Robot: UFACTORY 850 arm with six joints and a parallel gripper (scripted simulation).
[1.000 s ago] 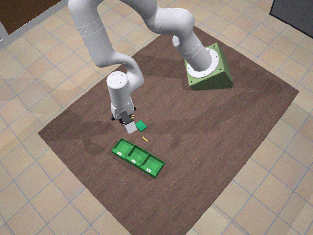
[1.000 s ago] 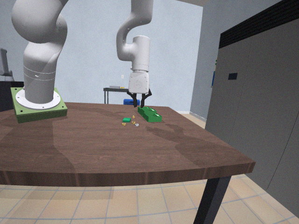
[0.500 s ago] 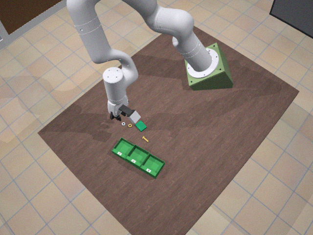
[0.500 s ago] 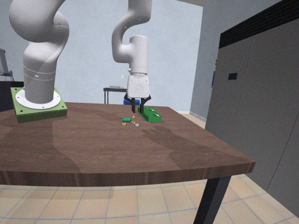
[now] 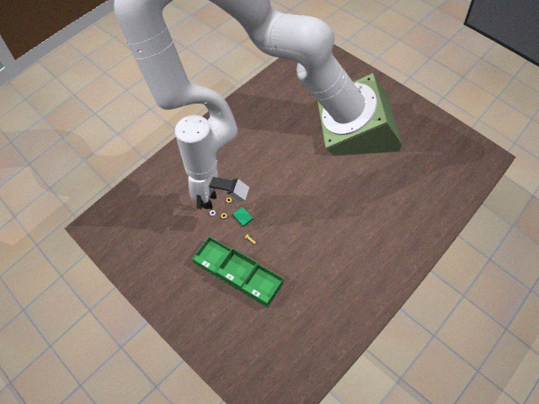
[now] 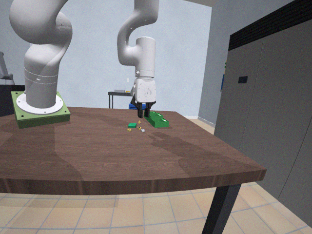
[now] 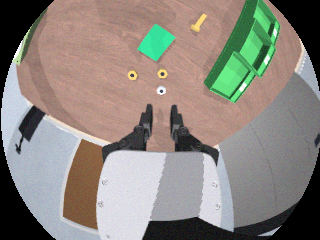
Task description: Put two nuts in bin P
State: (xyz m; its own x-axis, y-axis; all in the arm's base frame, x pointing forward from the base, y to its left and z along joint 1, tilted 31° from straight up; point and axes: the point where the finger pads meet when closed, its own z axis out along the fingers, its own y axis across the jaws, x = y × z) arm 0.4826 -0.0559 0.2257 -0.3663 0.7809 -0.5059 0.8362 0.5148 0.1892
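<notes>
Right now my hand is 9 cm above the grey nut. Round my hand: green three-compartment bin: 19 cm to the left, 10 cm ahead, 7 cm below; green block: 9 cm below, 8 cm to the left, 5 cm behind; yellow bolt: 14 cm to the left, 8 cm below.
</notes>
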